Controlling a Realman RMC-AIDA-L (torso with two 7-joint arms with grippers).
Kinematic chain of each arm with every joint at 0, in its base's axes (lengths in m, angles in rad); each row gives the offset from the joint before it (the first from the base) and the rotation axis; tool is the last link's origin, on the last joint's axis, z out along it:
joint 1: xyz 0 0 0.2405 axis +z
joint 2: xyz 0 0 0 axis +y
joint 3: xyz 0 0 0.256 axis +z
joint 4: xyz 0 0 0 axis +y
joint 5: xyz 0 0 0.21 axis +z
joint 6: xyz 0 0 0 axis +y
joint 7: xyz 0 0 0.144 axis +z
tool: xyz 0 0 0
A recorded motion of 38 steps. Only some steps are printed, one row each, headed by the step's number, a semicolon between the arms.
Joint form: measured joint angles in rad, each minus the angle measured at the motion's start. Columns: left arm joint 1, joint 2, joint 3, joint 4, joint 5, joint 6, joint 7; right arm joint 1, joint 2, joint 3, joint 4, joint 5, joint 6, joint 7.
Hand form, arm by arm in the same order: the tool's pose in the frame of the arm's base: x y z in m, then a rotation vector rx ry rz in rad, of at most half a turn. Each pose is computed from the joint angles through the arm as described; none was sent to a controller.
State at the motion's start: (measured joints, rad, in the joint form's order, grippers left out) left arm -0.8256 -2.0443 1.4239 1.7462 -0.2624 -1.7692 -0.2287; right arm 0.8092 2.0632 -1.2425 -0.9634 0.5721 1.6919 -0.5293
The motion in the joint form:
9: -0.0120 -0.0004 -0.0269 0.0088 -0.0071 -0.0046 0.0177; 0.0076 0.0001 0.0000 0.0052 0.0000 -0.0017 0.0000
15: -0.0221 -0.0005 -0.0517 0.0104 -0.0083 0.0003 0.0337; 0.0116 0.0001 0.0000 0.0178 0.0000 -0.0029 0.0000
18: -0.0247 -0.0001 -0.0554 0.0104 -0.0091 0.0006 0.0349; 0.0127 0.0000 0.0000 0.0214 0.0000 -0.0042 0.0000
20: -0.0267 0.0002 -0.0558 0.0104 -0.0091 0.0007 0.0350; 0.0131 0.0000 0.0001 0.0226 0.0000 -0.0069 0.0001
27: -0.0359 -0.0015 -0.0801 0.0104 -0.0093 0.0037 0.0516; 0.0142 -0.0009 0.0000 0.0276 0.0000 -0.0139 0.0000
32: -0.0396 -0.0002 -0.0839 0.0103 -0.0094 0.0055 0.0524; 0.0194 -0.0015 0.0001 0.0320 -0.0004 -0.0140 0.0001
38: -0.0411 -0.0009 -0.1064 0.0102 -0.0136 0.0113 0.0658; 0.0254 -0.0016 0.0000 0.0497 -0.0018 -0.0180 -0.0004
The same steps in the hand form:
9: -0.0585 0.3731 0.0761 -2.0015 -1.1649 0.1821; 0.1868 0.3580 -0.0189 -2.6588 1.3266 -0.6537
15: -0.0554 0.3757 0.0808 -2.0044 -1.1552 0.1585; 0.1876 0.3576 -0.0202 -2.6595 1.3349 -0.6607
18: -0.0546 0.3761 0.0815 -2.0049 -1.1541 0.1544; 0.1878 0.3576 -0.0205 -2.6592 1.3368 -0.6618
20: -0.0539 0.3763 0.0817 -2.0056 -1.1521 0.1531; 0.1878 0.3580 -0.0207 -2.6581 1.3364 -0.6598
27: -0.0515 0.3785 0.0856 -2.0085 -1.1451 0.1342; 0.1884 0.3588 -0.0210 -2.6546 1.3363 -0.6567
32: -0.0503 0.3793 0.0868 -2.0078 -1.1420 0.1281; 0.1875 0.3595 -0.0212 -2.6558 1.3340 -0.6594
38: -0.0504 0.3811 0.0904 -2.0084 -1.1431 0.1090; 0.1886 0.3593 -0.0229 -2.6551 1.3427 -0.6689

